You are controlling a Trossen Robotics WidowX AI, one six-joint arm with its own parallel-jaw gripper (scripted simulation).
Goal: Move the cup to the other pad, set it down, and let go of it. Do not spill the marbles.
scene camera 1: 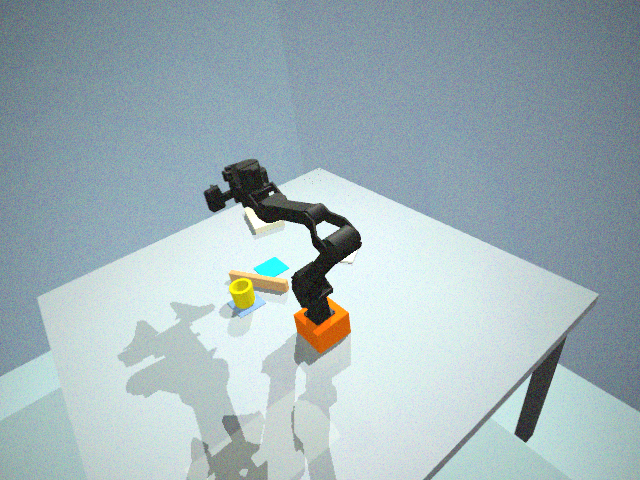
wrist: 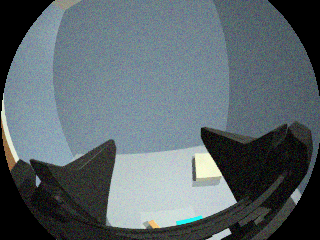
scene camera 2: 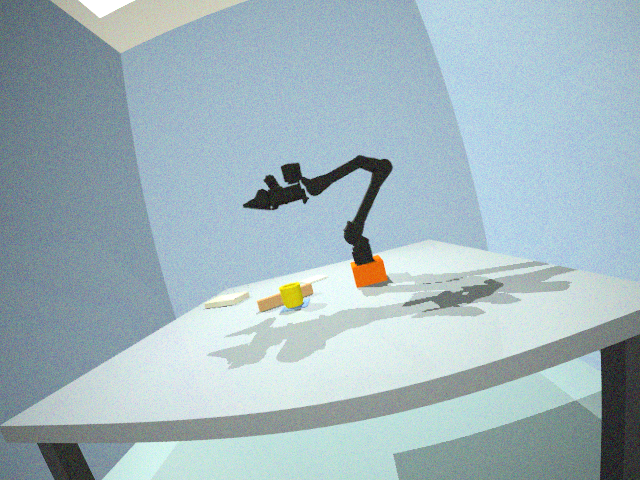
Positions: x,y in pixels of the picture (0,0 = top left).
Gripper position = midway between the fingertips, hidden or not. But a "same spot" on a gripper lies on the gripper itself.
gripper: scene camera 1; wrist 158,138; scene camera 2
same spot on gripper: (scene camera 1: pixel 215 199) = (scene camera 2: pixel 267 193)
